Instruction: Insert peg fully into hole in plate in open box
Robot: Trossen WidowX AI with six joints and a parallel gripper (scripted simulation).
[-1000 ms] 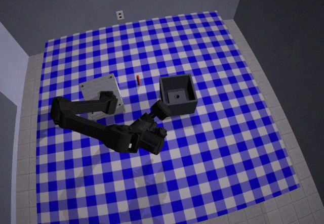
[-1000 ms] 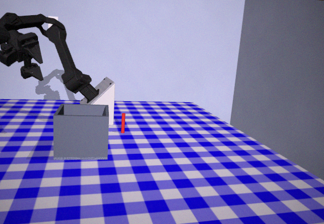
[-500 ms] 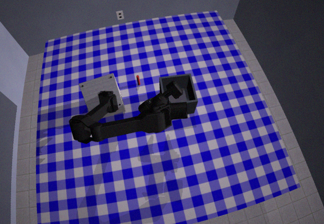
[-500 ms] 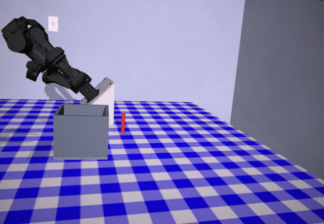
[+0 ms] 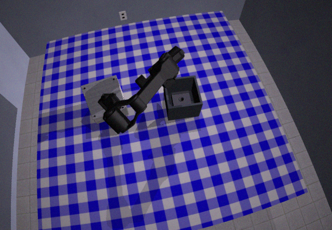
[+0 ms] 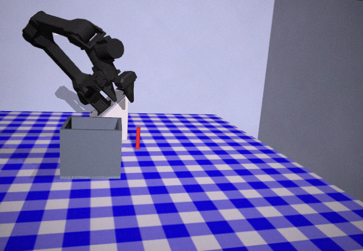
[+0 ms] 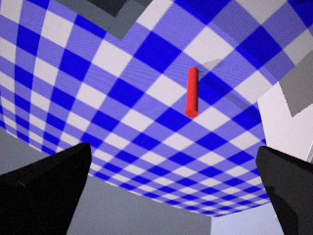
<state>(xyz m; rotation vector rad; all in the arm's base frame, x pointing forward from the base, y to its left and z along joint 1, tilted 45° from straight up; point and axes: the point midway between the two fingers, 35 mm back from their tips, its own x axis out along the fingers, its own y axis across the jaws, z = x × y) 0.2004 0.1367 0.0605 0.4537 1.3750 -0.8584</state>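
Now: the red peg 70 mm behind my hand, 70 mm to the left of it and 170 mm below it. From my hand the other things lie so: grey plate 130 mm ahead, 70 mm to the right, 160 mm below.
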